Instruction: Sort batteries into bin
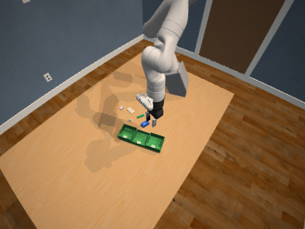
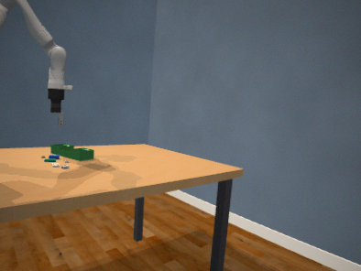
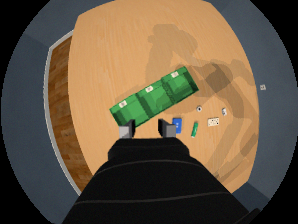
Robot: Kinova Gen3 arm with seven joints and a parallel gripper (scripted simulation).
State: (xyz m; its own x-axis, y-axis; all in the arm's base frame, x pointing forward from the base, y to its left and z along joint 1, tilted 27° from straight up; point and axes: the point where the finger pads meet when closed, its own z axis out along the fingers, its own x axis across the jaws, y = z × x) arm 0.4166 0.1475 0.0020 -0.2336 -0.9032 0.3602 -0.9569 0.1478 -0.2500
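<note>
My hand is 6 cm past the blue battery, 8 cm to the left of it and 16 cm above it. Round my hand: green cylinder battery (8 cm behind, 14 cm to the right, 16 cm below); then washer-like part (2 cm behind, 17 cm to the right, 17 cm below); then green three-part bin (5 cm ahead, 4 cm to the right, 15 cm below).
</note>
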